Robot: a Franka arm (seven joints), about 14 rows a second.
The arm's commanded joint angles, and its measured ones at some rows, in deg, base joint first. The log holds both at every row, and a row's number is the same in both.
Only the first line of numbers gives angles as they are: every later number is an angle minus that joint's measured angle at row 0.
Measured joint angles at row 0:
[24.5 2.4 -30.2 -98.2 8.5 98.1 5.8]
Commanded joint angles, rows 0 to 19:
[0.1 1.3 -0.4 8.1 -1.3 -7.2 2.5]
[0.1 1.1 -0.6 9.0 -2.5 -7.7 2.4]
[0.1 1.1 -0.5 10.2 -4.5 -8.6 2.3]
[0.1 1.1 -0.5 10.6 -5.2 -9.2 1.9]
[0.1 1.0 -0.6 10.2 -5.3 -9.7 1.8]
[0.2 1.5 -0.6 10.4 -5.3 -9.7 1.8]
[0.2 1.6 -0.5 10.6 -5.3 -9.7 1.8]
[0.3 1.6 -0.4 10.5 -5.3 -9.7 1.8]
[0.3 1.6 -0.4 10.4 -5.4 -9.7 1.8]
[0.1 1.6 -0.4 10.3 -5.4 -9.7 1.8]
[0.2 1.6 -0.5 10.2 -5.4 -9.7 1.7]
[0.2 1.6 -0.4 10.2 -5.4 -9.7 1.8]
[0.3 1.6 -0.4 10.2 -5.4 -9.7 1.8]
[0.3 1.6 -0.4 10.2 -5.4 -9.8 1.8]
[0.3 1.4 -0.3 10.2 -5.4 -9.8 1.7]
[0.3 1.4 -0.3 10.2 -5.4 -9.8 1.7]
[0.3 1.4 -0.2 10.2 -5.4 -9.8 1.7]
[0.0 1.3 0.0 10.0 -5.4 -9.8 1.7]
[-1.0 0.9 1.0 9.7 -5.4 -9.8 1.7]
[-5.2 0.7 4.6 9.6 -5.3 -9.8 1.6]
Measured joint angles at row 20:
[-0.8 1.0 0.5 8.9 -4.2 -8.8 1.1]
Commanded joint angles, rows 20 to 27:
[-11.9 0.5 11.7 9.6 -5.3 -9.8 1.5]
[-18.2 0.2 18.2 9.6 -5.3 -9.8 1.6]
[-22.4 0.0 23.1 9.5 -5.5 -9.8 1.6]
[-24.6 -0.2 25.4 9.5 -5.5 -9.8 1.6]
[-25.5 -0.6 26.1 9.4 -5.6 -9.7 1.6]
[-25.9 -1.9 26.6 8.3 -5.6 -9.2 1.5]
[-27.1 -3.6 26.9 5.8 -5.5 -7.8 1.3]
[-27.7 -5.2 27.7 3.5 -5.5 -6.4 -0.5]
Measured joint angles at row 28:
[-25.9 -0.8 25.9 8.5 -4.3 -8.8 0.9]
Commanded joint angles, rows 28 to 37:
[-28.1 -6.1 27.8 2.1 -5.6 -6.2 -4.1]
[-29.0 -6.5 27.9 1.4 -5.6 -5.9 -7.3]
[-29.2 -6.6 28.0 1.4 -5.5 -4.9 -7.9]
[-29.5 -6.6 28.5 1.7 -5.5 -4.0 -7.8]
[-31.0 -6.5 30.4 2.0 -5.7 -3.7 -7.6]
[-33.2 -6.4 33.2 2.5 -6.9 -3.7 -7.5]
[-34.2 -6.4 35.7 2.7 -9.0 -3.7 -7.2]
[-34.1 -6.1 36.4 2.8 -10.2 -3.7 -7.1]
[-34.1 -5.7 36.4 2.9 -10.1 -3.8 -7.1]
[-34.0 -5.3 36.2 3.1 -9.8 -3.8 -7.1]
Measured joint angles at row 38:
[-33.1 -5.2 35.5 3.5 -8.7 -4.6 -6.5]
